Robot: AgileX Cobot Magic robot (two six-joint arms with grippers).
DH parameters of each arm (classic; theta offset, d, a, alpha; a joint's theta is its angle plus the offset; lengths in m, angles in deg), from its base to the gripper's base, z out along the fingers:
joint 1: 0 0.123 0 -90
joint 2: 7.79 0 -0.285 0
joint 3: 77.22 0 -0.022 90
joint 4: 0 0.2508 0 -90
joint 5: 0 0 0.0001 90
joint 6: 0 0.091 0 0
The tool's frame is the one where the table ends.
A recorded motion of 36 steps. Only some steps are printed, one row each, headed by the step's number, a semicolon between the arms.
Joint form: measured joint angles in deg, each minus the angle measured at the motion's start. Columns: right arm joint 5, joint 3, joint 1, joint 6, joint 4, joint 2; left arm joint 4, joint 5, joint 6, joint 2, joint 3, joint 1.
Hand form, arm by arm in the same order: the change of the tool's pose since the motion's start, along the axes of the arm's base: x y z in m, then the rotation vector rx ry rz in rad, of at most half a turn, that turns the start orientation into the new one. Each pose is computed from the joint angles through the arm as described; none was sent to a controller.
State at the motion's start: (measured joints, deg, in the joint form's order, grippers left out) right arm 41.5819 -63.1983 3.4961 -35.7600 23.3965 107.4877; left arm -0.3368 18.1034 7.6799 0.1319 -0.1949 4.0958
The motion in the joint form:
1: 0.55 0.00 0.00 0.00 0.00 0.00; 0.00 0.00 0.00 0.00 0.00 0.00
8: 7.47 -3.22 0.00 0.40 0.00 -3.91; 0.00 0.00 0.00 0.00 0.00 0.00
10: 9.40 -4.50 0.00 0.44 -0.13 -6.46; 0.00 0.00 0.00 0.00 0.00 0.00
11: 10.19 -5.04 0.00 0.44 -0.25 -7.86; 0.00 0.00 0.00 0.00 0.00 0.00
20: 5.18 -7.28 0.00 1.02 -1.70 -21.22; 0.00 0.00 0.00 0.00 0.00 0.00
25: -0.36 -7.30 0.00 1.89 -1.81 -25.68; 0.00 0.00 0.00 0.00 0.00 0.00
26: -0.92 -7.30 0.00 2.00 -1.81 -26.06; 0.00 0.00 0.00 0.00 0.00 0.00
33: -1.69 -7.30 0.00 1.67 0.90 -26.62; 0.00 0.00 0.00 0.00 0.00 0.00
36: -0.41 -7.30 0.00 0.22 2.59 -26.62; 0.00 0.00 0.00 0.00 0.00 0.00
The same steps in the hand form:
1: -0.0008 0.0002 -0.0001 0.0019 0.0089 0.0029; 0.0000 0.0000 0.0000 0.0000 0.0000 0.0000
8: -0.0027 0.0031 0.0355 0.0317 -0.0009 0.0354; 0.0000 0.0000 0.0000 0.0000 0.0000 0.0000
10: -0.0048 0.0037 0.0558 0.0381 -0.0361 0.0480; 0.0000 0.0000 0.0000 0.0000 0.0000 0.0000
11: -0.0066 0.0037 0.0663 0.0396 -0.0572 0.0542; 0.0000 0.0000 0.0000 0.0000 0.0000 0.0000
20: -0.0269 -0.0011 0.1568 0.0195 -0.4087 0.0284; 0.0000 0.0000 0.0000 0.0000 0.0000 0.0000
25: -0.0355 -0.0041 0.1864 0.0197 -0.5729 -0.0184; 0.0000 0.0000 0.0000 0.0000 0.0000 0.0000
26: -0.0363 -0.0044 0.1890 0.0203 -0.5881 -0.0236; 0.0000 0.0000 0.0000 0.0000 0.0000 0.0000
33: -0.0376 -0.0023 0.1939 0.0614 -0.6086 -0.0421; 0.0000 0.0000 0.0000 0.0000 0.0000 0.0000
36: -0.0391 -0.0001 0.1933 0.0794 -0.5936 -0.0235; 0.0000 0.0000 0.0000 0.0000 0.0000 0.0000

